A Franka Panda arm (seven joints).
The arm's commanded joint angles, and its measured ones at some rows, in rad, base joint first. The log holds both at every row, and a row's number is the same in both.
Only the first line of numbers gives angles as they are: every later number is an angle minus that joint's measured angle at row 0.
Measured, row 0:
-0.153 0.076 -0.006 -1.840 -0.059 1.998 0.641
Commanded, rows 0 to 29:
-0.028 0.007 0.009 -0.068 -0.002 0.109 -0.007
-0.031 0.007 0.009 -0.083 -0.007 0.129 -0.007
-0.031 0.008 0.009 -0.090 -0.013 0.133 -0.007
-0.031 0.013 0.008 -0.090 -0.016 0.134 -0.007
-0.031 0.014 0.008 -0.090 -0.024 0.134 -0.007
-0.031 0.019 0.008 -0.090 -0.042 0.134 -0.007
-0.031 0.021 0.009 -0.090 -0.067 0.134 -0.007
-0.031 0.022 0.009 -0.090 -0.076 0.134 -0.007
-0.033 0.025 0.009 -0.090 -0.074 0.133 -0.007
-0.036 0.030 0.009 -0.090 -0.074 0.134 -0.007
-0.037 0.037 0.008 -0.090 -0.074 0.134 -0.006
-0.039 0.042 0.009 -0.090 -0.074 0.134 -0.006
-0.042 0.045 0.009 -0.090 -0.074 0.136 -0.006
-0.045 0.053 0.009 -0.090 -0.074 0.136 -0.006
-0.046 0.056 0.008 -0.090 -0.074 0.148 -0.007
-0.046 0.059 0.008 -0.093 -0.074 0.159 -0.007
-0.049 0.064 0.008 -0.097 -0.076 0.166 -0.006
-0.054 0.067 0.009 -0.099 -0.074 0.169 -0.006
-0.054 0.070 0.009 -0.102 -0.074 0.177 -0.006
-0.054 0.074 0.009 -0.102 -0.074 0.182 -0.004
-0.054 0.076 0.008 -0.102 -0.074 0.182 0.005
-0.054 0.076 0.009 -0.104 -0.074 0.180 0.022
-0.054 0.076 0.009 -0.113 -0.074 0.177 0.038
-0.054 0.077 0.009 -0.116 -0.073 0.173 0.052
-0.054 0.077 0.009 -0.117 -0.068 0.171 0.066
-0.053 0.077 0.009 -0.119 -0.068 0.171 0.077
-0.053 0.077 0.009 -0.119 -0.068 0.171 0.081
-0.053 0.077 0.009 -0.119 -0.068 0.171 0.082
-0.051 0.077 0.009 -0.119 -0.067 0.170 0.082
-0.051 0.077 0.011 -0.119 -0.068 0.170 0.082
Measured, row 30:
-0.047 0.077 0.000 -0.099 -0.059 0.153 0.060
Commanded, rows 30 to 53:
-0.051 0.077 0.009 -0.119 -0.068 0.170 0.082
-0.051 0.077 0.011 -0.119 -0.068 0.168 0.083
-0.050 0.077 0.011 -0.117 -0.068 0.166 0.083
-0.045 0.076 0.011 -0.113 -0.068 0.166 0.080
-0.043 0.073 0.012 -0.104 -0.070 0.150 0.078
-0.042 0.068 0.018 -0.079 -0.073 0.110 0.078
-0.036 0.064 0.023 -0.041 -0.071 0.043 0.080
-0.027 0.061 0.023 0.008 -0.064 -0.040 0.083
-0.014 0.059 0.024 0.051 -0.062 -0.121 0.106
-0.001 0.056 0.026 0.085 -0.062 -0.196 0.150
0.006 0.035 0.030 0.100 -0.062 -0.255 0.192
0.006 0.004 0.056 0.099 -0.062 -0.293 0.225
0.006 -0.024 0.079 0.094 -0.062 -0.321 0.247
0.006 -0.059 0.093 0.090 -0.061 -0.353 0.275
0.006 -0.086 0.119 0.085 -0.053 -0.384 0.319
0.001 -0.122 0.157 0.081 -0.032 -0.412 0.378
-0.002 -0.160 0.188 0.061 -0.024 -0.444 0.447
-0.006 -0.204 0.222 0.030 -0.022 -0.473 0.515
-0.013 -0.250 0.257 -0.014 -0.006 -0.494 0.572
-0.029 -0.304 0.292 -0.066 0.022 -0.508 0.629
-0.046 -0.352 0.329 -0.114 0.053 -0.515 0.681
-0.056 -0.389 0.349 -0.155 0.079 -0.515 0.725
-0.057 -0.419 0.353 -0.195 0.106 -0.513 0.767
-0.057 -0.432 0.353 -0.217 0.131 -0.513 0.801
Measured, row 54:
-0.015 -0.323 0.324 -0.079 0.060 -0.525 0.705
